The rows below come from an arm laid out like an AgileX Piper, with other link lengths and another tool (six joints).
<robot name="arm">
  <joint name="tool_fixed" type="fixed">
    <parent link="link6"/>
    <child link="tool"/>
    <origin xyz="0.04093 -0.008 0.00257" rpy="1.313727 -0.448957 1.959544"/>
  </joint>
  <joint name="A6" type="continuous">
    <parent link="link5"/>
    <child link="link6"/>
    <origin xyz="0.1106 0 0.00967" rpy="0 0 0"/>
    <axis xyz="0.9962 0 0.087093"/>
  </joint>
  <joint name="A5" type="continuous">
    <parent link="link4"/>
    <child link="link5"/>
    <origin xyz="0 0 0" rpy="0 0 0"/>
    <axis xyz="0 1 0"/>
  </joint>
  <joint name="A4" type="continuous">
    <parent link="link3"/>
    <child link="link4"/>
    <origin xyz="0.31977 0 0.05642" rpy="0 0 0"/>
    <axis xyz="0.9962 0 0.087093"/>
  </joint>
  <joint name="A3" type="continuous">
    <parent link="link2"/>
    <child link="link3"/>
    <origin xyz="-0.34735 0 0.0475" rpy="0 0 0"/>
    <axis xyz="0 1 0"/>
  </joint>
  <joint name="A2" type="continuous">
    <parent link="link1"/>
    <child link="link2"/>
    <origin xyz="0 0 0" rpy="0 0 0"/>
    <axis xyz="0 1 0"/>
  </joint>
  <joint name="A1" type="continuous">
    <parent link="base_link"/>
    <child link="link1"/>
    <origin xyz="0 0 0.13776" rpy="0 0 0"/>
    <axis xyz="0 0 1"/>
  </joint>
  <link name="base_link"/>
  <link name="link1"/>
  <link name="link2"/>
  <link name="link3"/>
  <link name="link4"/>
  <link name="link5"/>
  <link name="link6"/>
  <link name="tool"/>
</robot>
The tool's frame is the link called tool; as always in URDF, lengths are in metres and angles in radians. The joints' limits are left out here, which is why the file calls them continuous.
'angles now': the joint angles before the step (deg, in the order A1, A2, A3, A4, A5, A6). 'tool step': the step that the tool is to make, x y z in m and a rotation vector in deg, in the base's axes. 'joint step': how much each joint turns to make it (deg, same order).
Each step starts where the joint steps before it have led.
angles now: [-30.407 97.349 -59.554 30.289 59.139 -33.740]
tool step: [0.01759 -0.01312 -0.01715 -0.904 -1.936 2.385]
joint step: [-0.462 4.207 -2.192 1.250 -2.279 -5.020]
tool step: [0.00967 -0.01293 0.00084 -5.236 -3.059 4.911]
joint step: [-0.001 0.760 -1.600 -2.214 -2.642 -5.257]
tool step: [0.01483 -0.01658 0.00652 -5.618 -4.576 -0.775]
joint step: [-0.025 0.099 -1.281 -0.866 -5.888 -1.256]
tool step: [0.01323 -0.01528 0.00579 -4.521 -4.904 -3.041]
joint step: [-0.102 0.000 -0.384 0.589 -6.932 -0.207]
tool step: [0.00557 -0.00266 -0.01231 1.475 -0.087 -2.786]
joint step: [0.001 1.820 -0.091 1.596 -1.707 1.352]
